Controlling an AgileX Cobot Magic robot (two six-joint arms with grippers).
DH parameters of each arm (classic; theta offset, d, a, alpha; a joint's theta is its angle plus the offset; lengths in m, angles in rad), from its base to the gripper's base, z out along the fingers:
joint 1: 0 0.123 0 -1.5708
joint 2: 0.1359 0 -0.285 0
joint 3: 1.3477 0 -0.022 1.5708
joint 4: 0 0.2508 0 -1.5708
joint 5: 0 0 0.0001 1.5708
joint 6: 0 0.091 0 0
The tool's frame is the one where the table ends.
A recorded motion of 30 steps. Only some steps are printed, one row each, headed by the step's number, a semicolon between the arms.
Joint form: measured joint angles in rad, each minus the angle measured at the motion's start. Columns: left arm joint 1, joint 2, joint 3, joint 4, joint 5, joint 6; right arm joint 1, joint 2, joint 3, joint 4, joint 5, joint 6.
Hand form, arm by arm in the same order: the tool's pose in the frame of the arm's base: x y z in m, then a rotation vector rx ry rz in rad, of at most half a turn. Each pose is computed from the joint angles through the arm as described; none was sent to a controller.
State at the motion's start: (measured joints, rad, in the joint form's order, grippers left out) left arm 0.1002 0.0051 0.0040 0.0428 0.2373 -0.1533; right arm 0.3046 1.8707 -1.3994 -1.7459 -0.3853 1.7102
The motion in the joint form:
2: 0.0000 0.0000 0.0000 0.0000 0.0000 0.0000; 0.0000 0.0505 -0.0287 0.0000 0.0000 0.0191
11: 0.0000 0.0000 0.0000 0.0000 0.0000 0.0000; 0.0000 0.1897 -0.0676 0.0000 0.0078 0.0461
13: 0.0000 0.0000 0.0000 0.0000 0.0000 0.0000; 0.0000 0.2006 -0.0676 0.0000 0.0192 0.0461
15: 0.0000 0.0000 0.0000 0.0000 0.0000 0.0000; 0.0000 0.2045 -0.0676 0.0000 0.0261 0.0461
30: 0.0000 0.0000 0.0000 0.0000 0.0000 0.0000; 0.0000 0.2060 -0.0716 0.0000 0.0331 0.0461
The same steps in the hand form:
2: 0.0556 0.0065 0.1900 -0.1903 1.7193 0.0002; 0.4168 0.1662 0.2574 -0.5756 1.9741 0.5584
11: 0.0556 0.0065 0.1900 -0.1903 1.7193 0.0002; 0.4366 0.1718 0.2055 -0.5446 2.0864 0.5739
13: 0.0556 0.0065 0.1900 -0.1903 1.7193 0.0002; 0.4382 0.1713 0.2004 -0.5374 2.0976 0.5628
15: 0.0556 0.0065 0.1900 -0.1903 1.7193 0.0002; 0.4388 0.1709 0.1985 -0.5331 2.1015 0.5559
30: 0.0556 0.0065 0.1900 -0.1903 1.7193 0.0002; 0.4399 0.1706 0.1990 -0.5286 2.0990 0.5486

